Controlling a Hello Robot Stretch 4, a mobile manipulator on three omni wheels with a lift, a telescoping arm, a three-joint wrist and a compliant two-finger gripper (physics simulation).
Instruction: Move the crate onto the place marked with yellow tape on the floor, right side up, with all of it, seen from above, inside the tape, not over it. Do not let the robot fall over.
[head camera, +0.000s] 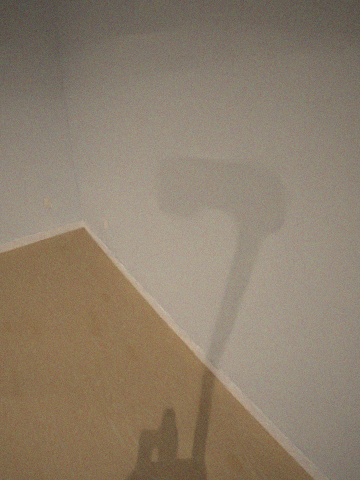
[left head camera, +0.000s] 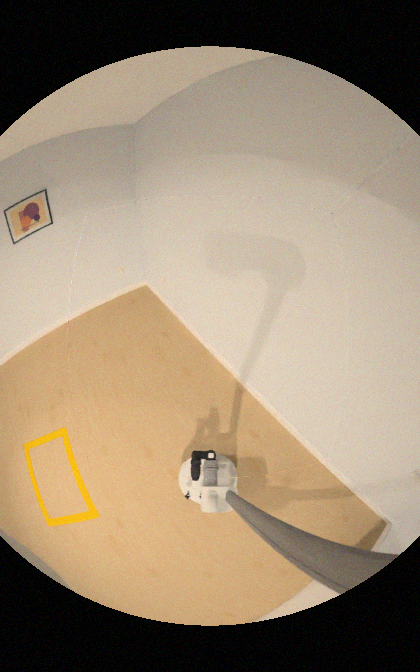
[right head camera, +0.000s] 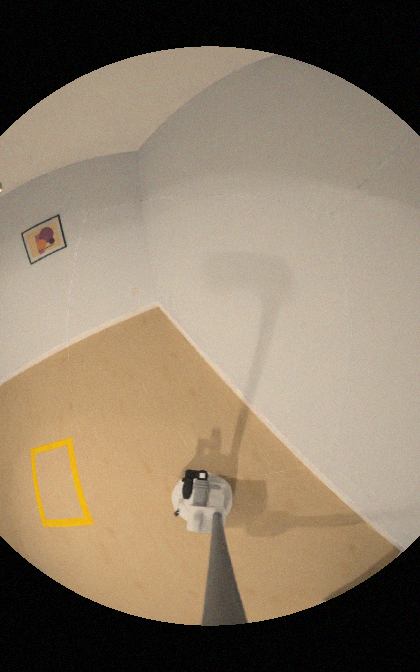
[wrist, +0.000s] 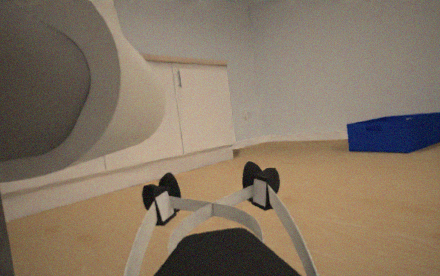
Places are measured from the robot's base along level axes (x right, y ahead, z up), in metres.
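Pixels of known places: gripper, between the fingertips: (wrist: 211, 182).
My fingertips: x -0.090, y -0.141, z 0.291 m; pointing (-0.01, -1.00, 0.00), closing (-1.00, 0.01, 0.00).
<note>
Behind a point stands the place of what it marks.
A blue crate (wrist: 387, 134) {x -1.343, y -1.680, z 0.103 m} stands upright on the floor near the wall, at the right edge of the wrist view, where part of it is cut off. The yellow tape rectangle (left head camera: 83, 485) (right head camera: 78, 487) lies on the floor at the left in both side head views, with bare floor inside it. My gripper (wrist: 211, 182) {x -0.090, y -0.141, z 0.291 m} is open in the wrist view, its two black fingertips well apart with nothing between them. It is apart from the crate, which stands beyond it to the right. The crate does not show in the head views.
My round white base (left head camera: 227, 467) (right head camera: 223, 487) stands right of the tape, near a long wall (left head camera: 300, 325). A white cabinet (wrist: 202, 107) {x -0.094, y -2.146, z 0.479 m} with a wooden top stands at the left in the wrist view. A large pale robot part (wrist: 142, 100) {x -0.050, y -0.079, z 0.369 m} fills that view's upper left.
</note>
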